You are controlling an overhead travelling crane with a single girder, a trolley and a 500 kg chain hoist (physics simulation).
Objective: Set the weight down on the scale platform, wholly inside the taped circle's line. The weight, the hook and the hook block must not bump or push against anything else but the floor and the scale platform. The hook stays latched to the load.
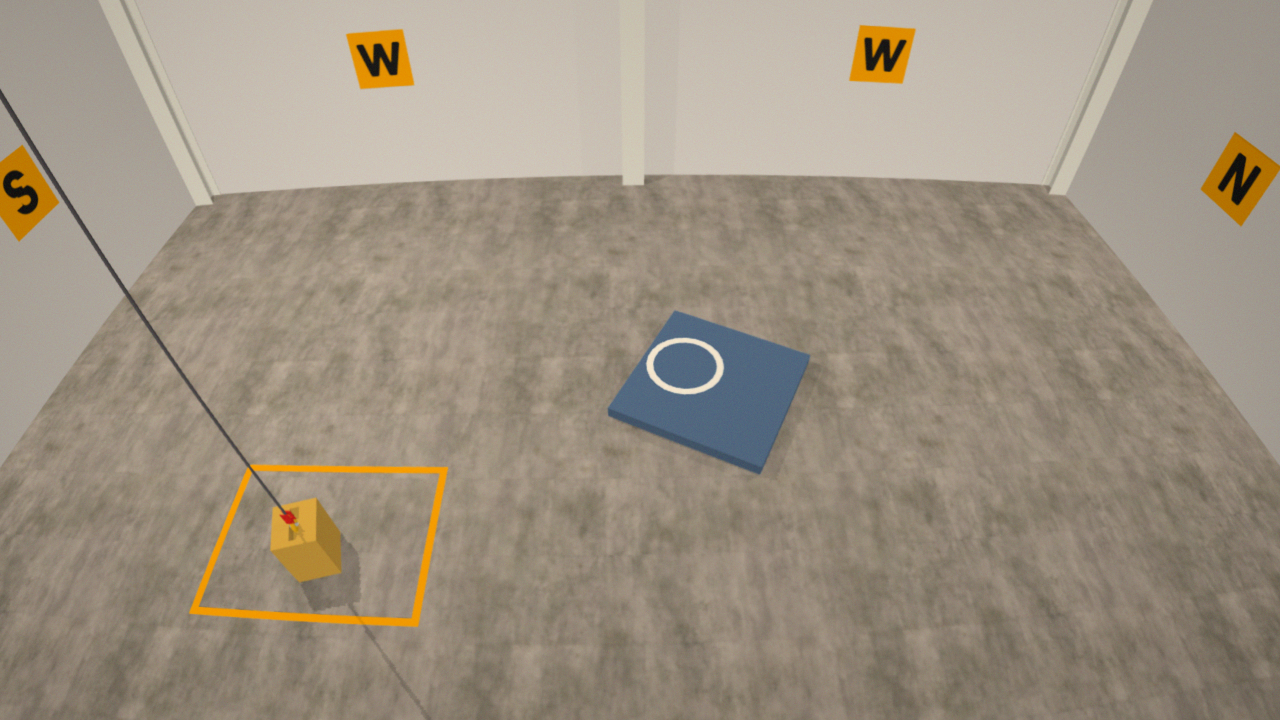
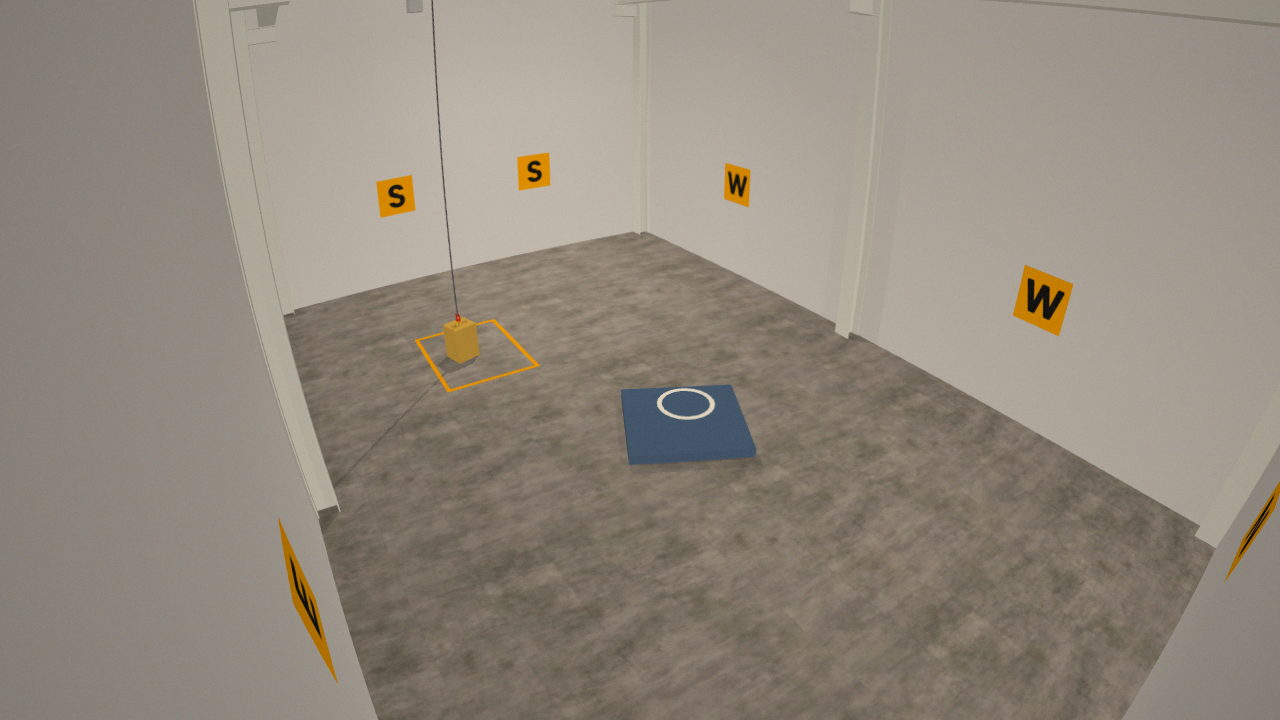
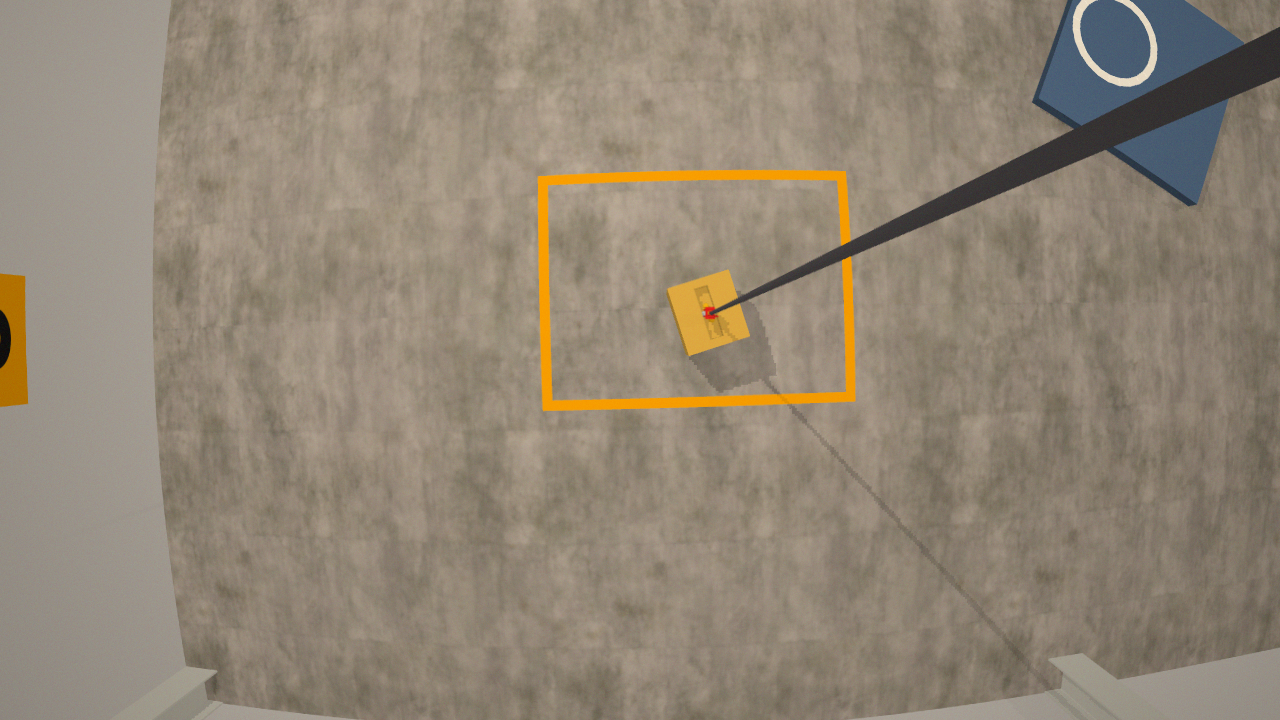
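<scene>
The weight (image 1: 308,553) (image 2: 461,343) (image 3: 682,313) is a yellow block, upright inside the orange floor outline. It appears to stand on the floor, with its shadow meeting its base; a very small gap cannot be ruled out. My hook with its red block (image 1: 288,517) (image 2: 457,317) (image 3: 708,313) is at the recess in the weight's top and appears latched to it; the latch itself is too small to see. The blue scale platform (image 1: 751,411) (image 2: 689,440) (image 3: 1172,154) lies apart from the weight. The white taped circle (image 1: 685,391) (image 2: 685,417) (image 3: 1126,82) is near one platform edge.
The orange outline (image 1: 347,469) (image 2: 494,377) (image 3: 693,175) surrounds the weight on the floor. The chain (image 1: 143,317) (image 2: 443,161) (image 3: 966,199) runs up from the hook. Walls with lettered signs and pale columns (image 1: 632,98) (image 2: 863,179) border the hall.
</scene>
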